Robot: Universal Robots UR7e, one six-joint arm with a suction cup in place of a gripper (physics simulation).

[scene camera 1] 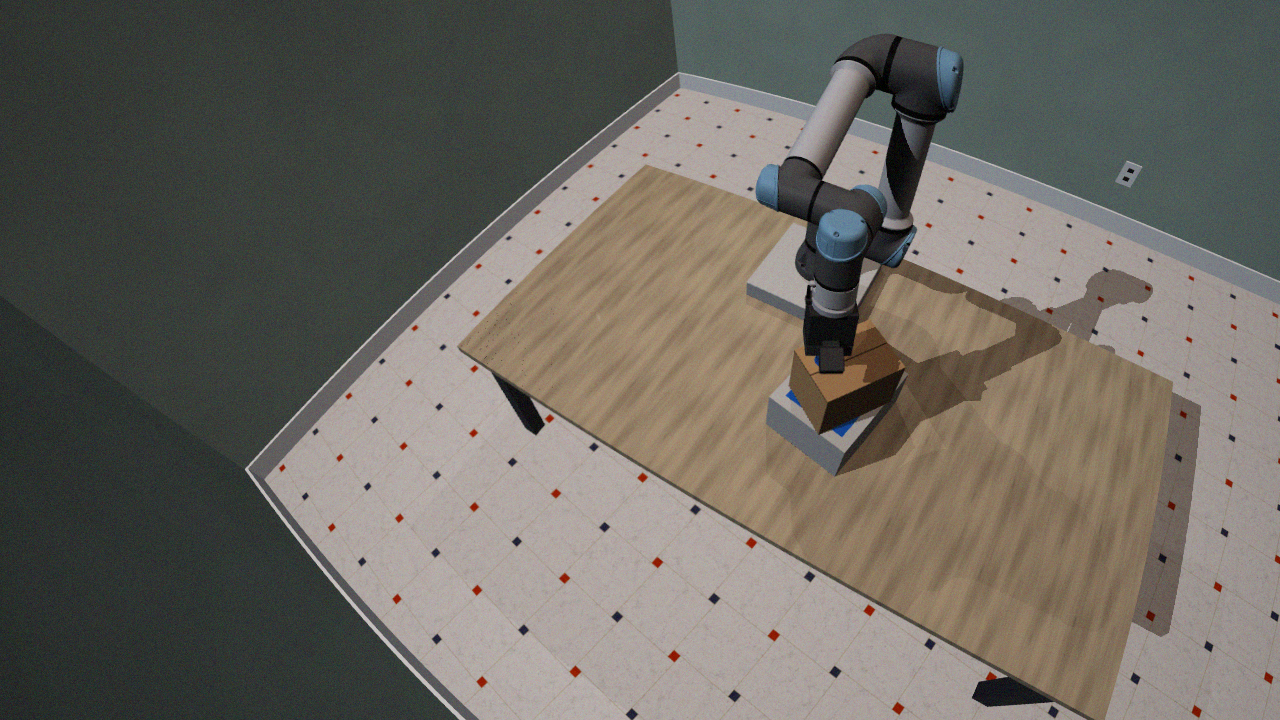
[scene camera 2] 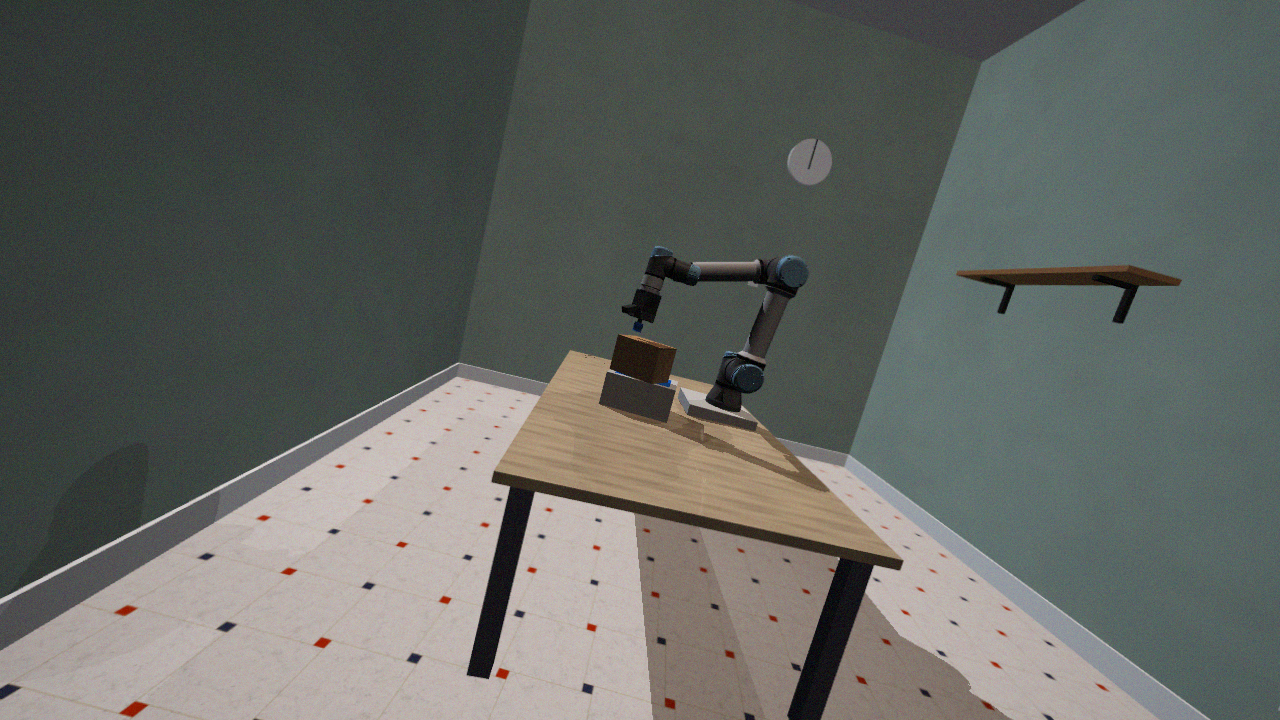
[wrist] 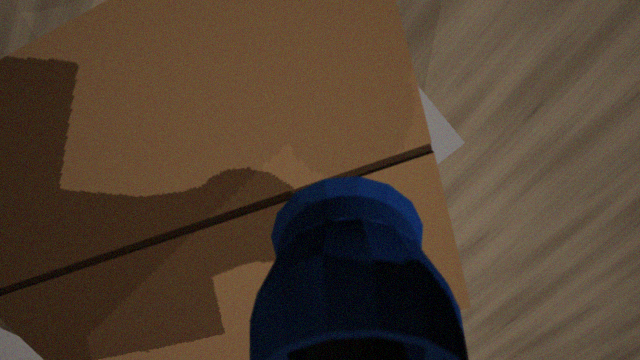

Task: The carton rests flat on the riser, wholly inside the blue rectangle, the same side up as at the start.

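Seen in the pictures: end effector, tool point: (scene camera 2: 636, 331) (wrist: 346, 243); arm's base, origin of the base link: (scene camera 2: 722, 405).
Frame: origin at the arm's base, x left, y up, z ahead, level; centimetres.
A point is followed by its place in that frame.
Note:
The brown carton (scene camera 1: 845, 385) @[x 13.5, y 20.7, z 49.5 cm] (scene camera 2: 640, 358) @[x 19.3, y 15.0, z 46.1 cm] (wrist: 250, 110) @[x 11.7, y 20.7, z 48.3 cm] sits on the grey riser (scene camera 1: 801, 434) @[x 7.7, y 2.6, z 52.3 cm] (scene camera 2: 633, 395) @[x 21.6, y 2.0, z 45.9 cm] (wrist: 441, 132) @[x 0.8, y 7.7, z 48.7 cm], turned at an angle to it. Parts of the blue rectangle (scene camera 1: 844, 428) @[x 16.0, y 7.7, z 50.9 cm] (scene camera 2: 665, 383) @[x 18.7, y 7.9, z 34.4 cm] show beside it. One carton corner appears to reach the riser's right edge in scene camera 1; its whole footprint is hidden. My suction cup (scene camera 2: 637, 327) (wrist: 347, 215) is just above the carton's top, near one end of the seam. A small gap seems to show in scene camera 2, and its shadow lies offset in the wrist view. It holds nothing.
The wooden table (scene camera 1: 608, 358) @[x -43.6, y -4.3, z 44.3 cm] (scene camera 2: 644, 465) @[x 69.2, y -4.3, z 53.3 cm] carries the riser. The arm's pale base plate (scene camera 1: 774, 282) @[x -10.6, y 0.6, z 11.0 cm] (scene camera 2: 711, 411) @[x 12.0, y -0.7, z 10.3 cm] stands behind the riser. A wall shelf (scene camera 2: 1065, 275) and a round clock (scene camera 2: 809, 162) are on the walls.

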